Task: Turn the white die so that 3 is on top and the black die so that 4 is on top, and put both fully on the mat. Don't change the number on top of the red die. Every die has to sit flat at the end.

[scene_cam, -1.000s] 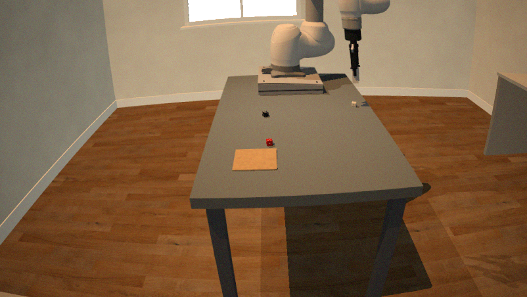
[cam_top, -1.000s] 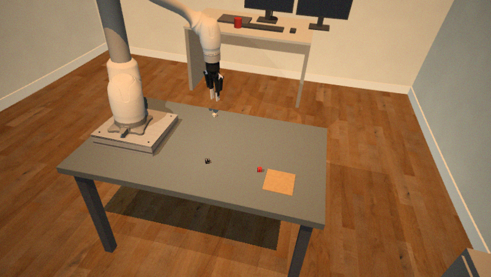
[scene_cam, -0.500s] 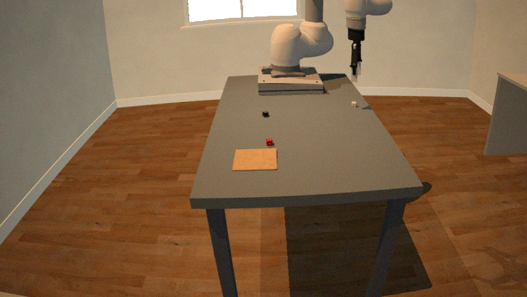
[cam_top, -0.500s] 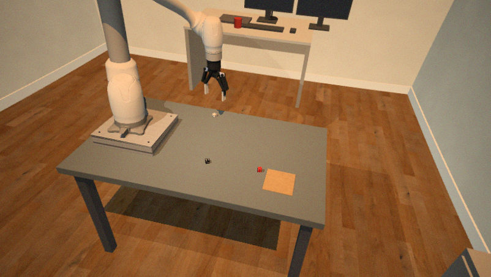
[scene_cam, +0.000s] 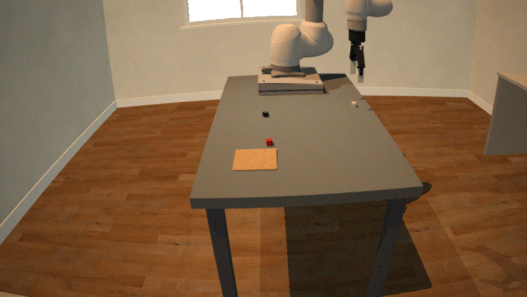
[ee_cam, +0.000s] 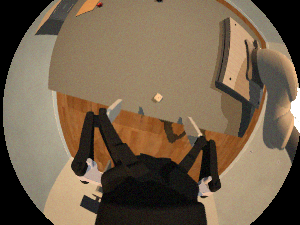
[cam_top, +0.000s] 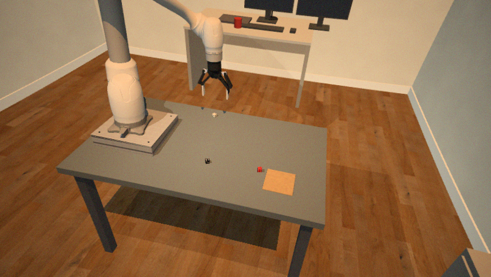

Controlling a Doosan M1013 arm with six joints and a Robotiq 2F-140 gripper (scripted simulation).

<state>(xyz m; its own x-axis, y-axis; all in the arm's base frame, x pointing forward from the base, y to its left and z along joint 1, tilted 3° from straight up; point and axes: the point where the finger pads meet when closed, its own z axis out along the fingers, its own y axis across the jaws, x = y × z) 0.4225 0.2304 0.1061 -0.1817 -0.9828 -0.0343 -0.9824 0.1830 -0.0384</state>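
The white die is 140 mm below my hand and 10 mm behind it. Also, from my hand: orange mat (520 mm to the right, 380 mm ahead, 150 mm below); black die (420 mm to the right, 140 mm below, 10 mm ahead); red die (460 mm to the right, 280 mm ahead, 140 mm below).
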